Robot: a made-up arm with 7 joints.
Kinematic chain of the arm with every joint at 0, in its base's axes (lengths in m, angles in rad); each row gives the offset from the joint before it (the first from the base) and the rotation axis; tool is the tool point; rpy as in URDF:
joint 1: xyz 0 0 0.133 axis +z
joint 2: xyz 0 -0.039 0.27 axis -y
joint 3: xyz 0 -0.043 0.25 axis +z
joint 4: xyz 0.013 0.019 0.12 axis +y
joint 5: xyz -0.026 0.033 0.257 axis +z
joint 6: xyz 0 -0.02 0.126 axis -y
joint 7: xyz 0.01 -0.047 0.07 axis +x
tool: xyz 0 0 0 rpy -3.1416 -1.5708 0
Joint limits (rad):
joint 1: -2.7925..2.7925
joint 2: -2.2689..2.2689
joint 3: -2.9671..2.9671
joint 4: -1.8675..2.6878
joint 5: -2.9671..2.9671
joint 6: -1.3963..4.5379
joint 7: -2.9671..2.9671
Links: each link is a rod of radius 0.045 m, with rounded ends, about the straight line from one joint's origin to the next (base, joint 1, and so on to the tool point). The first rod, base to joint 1, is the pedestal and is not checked.
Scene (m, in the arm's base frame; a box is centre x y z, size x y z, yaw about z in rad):
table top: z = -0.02
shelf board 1: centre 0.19 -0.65 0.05 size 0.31 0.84 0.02 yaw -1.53
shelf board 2: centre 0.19 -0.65 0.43 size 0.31 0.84 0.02 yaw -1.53
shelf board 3: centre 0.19 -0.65 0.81 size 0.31 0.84 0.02 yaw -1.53
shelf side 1: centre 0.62 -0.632 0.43 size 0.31 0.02 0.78 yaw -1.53
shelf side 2: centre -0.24 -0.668 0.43 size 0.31 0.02 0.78 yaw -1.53
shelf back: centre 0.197 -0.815 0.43 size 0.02 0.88 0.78 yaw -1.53
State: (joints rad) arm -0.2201 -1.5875 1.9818 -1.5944 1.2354 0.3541 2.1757
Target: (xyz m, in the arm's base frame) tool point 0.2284 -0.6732 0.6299
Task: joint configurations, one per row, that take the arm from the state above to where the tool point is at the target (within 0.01 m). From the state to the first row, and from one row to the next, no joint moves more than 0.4 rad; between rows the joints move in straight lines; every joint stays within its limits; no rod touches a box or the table.
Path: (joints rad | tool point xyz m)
1: 0.0280 -1.7124 1.8855 -1.6490 1.1542 0.7478 2.0771 | 0.3441 -0.4761 0.2105
2: 0.2762 -1.8373 1.7891 -1.7036 1.0731 1.1415 1.9784 | 0.3939 -0.3774 0.2041
3: 0.5243 -1.9622 1.6928 -1.7583 0.9919 1.5352 1.8798 | 0.4260 -0.2712 0.2115
4: 0.7724 -2.0871 1.5964 -1.8129 0.9108 1.9289 1.7812 | 0.4416 -0.1577 0.2257
5: 1.0206 -2.2120 1.5001 -1.8675 0.8296 2.3226 1.6826 | 0.4380 -0.0389 0.2393
6: 0.7286 -1.9793 1.2709 -1.8675 0.6246 2.0432 1.8469 | 0.4365 -0.1457 0.3637
7: 0.4366 -1.7466 1.0417 -1.8675 0.4197 1.7639 2.0113 | 0.3623 -0.2582 0.5007
8: 0.1446 -1.5139 0.8125 -1.8675 0.2147 1.4845 2.1757 | 0.2142 -0.3247 0.6299
9: -0.0191 -1.4214 1.0272 -1.6969 0.4909 1.1770 2.1757 | 0.2322 -0.4445 0.6158
10: -0.1828 -1.3290 1.2420 -1.5264 0.7670 0.8695 2.1757 | 0.2439 -0.5450 0.5991
11: -0.3465 -1.2365 1.4567 -1.3558 1.0432 0.5620 2.1757 | 0.2459 -0.6210 0.6003
12: -0.5103 -1.1441 1.6715 -1.1853 1.3194 0.2545 2.1757 | 0.2284 -0.6732 0.6299

